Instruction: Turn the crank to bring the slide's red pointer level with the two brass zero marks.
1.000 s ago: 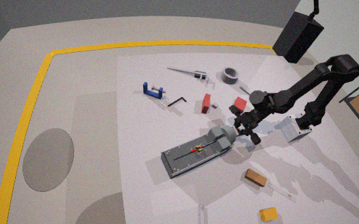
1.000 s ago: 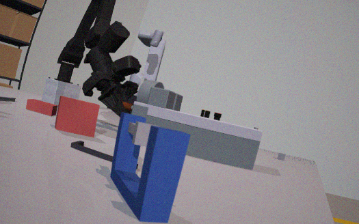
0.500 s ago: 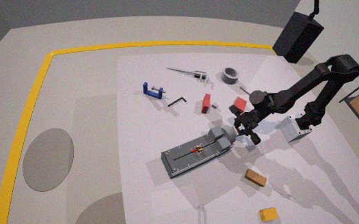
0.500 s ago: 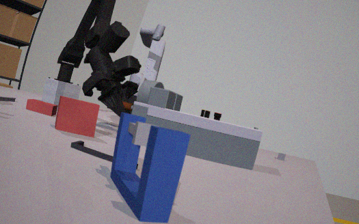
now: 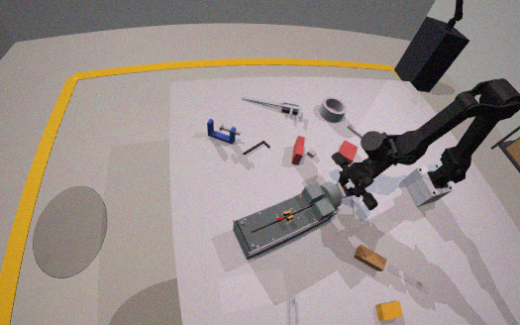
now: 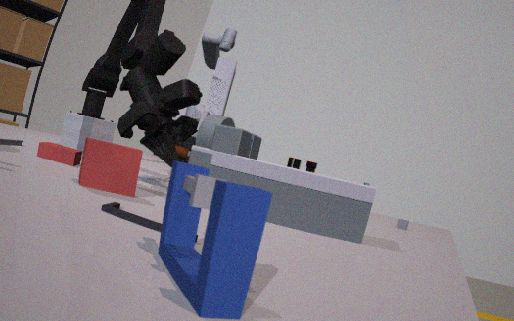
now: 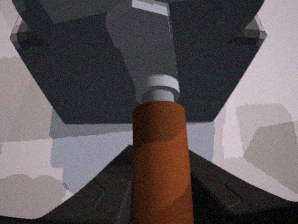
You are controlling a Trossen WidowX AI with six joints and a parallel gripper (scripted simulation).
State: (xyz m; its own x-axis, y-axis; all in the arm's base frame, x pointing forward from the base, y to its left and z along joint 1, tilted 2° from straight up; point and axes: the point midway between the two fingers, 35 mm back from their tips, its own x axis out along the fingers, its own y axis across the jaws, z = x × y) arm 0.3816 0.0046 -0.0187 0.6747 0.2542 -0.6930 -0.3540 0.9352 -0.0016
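My gripper tip is now 30 mm below the crank handle, 20 mm past it and 10 mm to the left of it. The rest, counted from my gripper tip: tan block 190 mm to the left, 80 mm behind, 20 mm below; then red pointer 180 mm ahead, 70 mm to the left, 50 mm above; then black hex key 210 mm to the right, 180 mm ahead, 30 mm below.
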